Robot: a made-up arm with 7 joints. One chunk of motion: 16 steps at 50 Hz.
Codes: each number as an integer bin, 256 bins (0 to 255) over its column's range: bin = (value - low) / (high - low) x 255, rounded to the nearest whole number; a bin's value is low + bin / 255 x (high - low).
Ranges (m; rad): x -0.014..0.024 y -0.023..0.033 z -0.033..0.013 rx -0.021..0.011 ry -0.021..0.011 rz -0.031..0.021
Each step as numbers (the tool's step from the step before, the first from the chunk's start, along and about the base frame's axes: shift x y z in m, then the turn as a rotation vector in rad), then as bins.
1 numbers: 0.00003 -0.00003 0.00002 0.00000 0.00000 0.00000
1 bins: 94 105 183 167 167 152
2 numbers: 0.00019 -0.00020 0.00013 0.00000 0.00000 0.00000
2 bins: 95 104 184 167 167 152
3 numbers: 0.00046 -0.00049 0.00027 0.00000 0.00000 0.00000
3 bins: 97 103 184 167 167 152
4 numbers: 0.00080 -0.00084 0.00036 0.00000 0.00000 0.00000
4 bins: 99 101 185 167 167 152
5 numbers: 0.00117 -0.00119 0.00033 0.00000 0.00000 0.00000
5 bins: 102 99 185 167 167 152
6 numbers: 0.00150 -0.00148 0.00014 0.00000 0.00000 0.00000
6 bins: 104 98 184 167 167 152
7 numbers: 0.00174 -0.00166 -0.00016 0.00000 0.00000 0.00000
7 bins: 106 97 182 167 167 152
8 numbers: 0.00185 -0.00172 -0.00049 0.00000 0.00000 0.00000
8 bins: 106 97 180 167 167 152
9 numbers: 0.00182 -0.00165 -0.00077 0.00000 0.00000 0.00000
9 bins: 106 97 179 167 167 152
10 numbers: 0.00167 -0.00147 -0.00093 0.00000 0.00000 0.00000
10 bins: 105 98 178 167 167 152
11 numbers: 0.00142 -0.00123 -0.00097 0.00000 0.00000 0.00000
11 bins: 103 99 178 167 167 152
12 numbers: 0.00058 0.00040 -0.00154 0.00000 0.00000 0.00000
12 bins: 98 107 174 167 167 152
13 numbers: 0.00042 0.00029 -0.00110 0.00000 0.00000 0.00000
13 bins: 97 106 177 167 167 152
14 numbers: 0.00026 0.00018 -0.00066 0.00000 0.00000 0.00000
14 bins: 96 106 179 167 167 152
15 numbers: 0.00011 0.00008 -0.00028 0.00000 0.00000 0.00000
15 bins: 95 105 181 167 167 152
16 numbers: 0.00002 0.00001 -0.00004 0.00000 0.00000 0.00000
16 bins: 94 105 183 167 167 152
